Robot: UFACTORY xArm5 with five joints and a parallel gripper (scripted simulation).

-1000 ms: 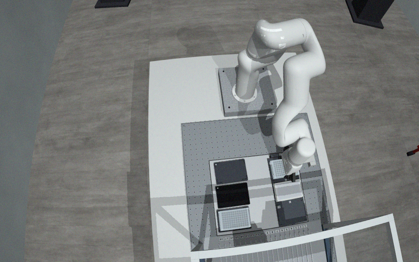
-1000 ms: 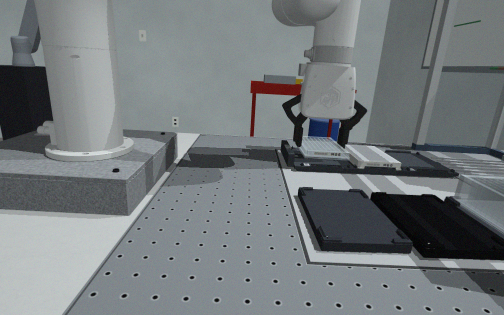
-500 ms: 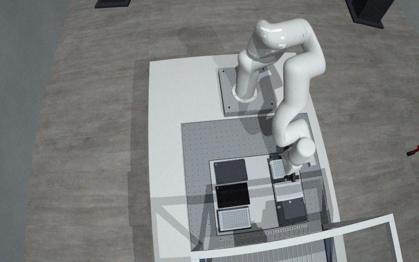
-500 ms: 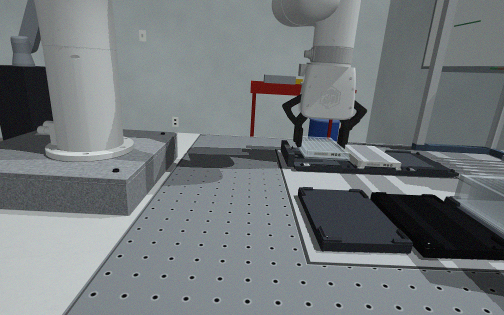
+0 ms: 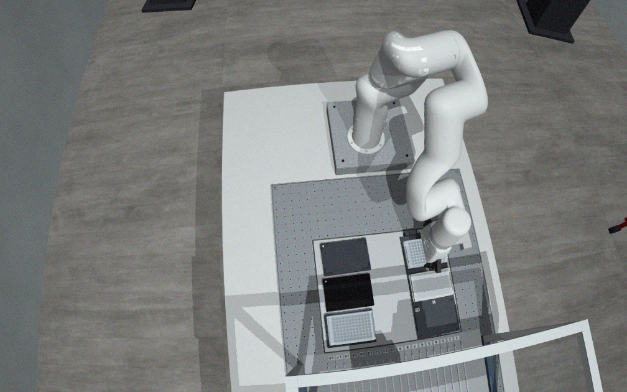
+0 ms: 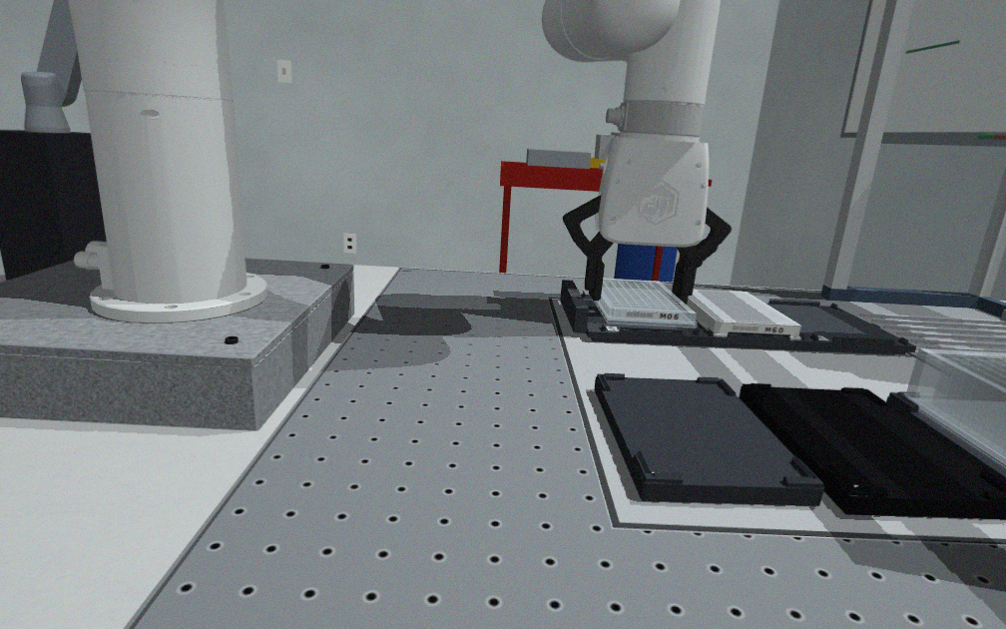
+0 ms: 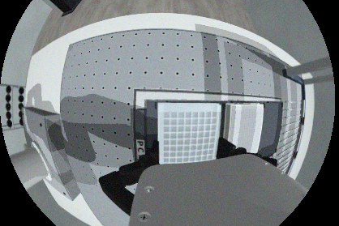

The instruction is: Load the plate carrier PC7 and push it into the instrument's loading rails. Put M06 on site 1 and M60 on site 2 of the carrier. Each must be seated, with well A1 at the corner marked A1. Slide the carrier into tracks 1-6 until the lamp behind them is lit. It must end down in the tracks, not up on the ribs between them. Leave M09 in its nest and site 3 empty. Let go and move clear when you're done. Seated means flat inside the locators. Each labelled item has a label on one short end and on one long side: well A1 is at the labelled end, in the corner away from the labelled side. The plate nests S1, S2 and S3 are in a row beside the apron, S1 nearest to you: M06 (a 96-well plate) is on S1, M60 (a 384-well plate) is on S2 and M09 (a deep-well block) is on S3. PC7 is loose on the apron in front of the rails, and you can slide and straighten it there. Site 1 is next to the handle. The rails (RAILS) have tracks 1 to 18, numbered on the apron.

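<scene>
The plate carrier PC7 is 10 cm ahead of my hand, 2 cm to the left of it and 2 cm below it. The rest, counted from my hand: plate nest S1 (3 cm ahead, 24 cm to the right, 3 cm below); plate M06 (1 cm below); plate nest S2 (14 cm ahead, 23 cm to the right, 3 cm below).
</scene>
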